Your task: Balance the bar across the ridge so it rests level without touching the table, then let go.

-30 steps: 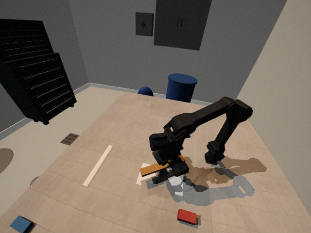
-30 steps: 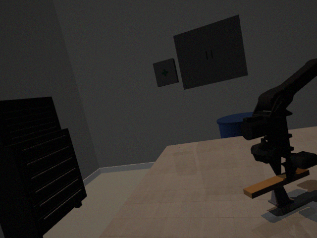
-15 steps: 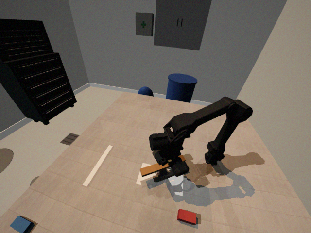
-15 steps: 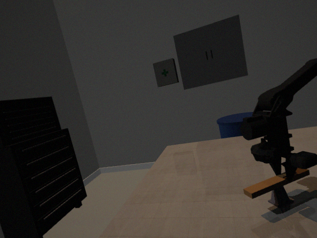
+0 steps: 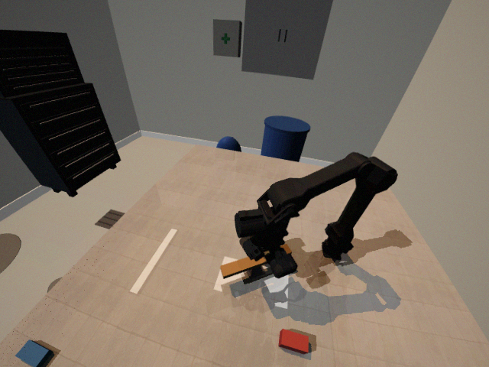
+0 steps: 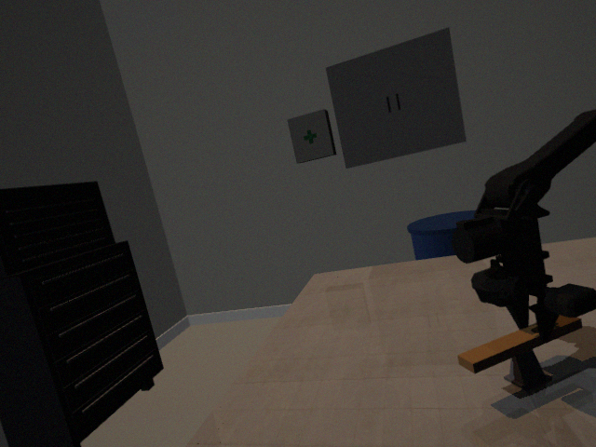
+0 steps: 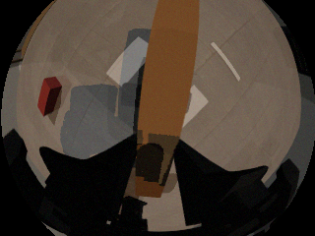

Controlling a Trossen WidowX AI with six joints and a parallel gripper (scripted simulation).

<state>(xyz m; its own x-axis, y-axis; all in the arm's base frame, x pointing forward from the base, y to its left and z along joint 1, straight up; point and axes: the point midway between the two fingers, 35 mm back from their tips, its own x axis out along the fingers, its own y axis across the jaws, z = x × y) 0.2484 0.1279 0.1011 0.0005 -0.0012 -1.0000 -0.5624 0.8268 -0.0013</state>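
My gripper tip is now 2 cm short of the orange bar and 2 cm to the right of it. Round my gripper tip: red block 10 cm behind, 18 cm to the left, 5 cm below; blue block 49 cm ahead, 37 cm to the left, 6 cm below.
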